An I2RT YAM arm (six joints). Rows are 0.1 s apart.
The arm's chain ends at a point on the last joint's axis. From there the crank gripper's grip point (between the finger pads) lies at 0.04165 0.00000 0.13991 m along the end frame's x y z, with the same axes.
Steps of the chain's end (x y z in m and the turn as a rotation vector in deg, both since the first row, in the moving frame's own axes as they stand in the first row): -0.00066, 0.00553, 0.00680, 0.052, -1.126, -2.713; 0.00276, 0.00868, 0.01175, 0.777, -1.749, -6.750; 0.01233, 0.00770, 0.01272, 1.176, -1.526, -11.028; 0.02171, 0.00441, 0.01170, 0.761, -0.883, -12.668; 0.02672, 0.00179, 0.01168, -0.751, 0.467, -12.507; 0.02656, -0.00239, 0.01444, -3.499, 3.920, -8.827
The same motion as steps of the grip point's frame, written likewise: -0.00347, 0.00350, 0.00759, 0.052, -1.126, -2.713; -0.00192, 0.00214, 0.01291, 0.777, -1.749, -6.750; 0.00757, -0.00277, 0.01366, 1.176, -1.526, -11.028; 0.01835, -0.00633, 0.01225, 0.761, -0.883, -12.668; 0.02706, -0.00554, 0.01139, -0.751, 0.467, -12.507; 0.03615, -0.00110, 0.01121, -3.499, 3.920, -8.827
